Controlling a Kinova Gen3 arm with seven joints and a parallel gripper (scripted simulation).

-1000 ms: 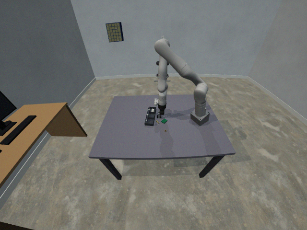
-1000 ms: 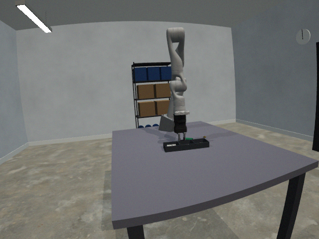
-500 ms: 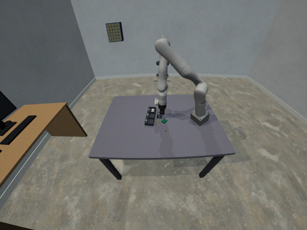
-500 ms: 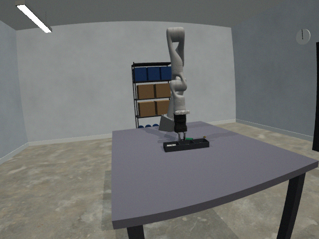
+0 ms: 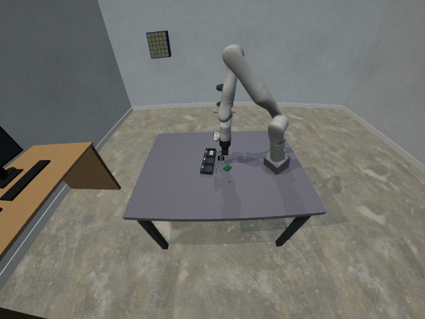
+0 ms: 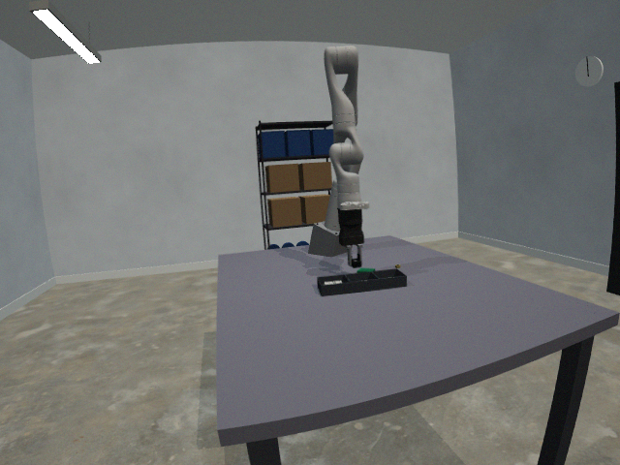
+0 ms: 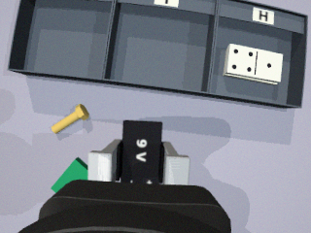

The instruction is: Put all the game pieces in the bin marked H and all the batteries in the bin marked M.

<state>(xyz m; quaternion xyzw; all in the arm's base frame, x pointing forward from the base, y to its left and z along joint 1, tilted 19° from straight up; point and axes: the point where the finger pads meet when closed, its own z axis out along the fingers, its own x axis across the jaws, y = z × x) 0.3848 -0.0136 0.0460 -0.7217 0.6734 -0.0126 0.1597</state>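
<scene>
Right now my hand is 7 cm to the right of the yellow bolt, 6 cm above it and 2 cm short of it. Round my hand: dark divided bin (9 cm ahead, 5 cm below); then green flat piece (6 cm below, 5 cm to the left, 5 cm behind); then black 9-volt battery (1 cm below, 1 cm behind).
</scene>
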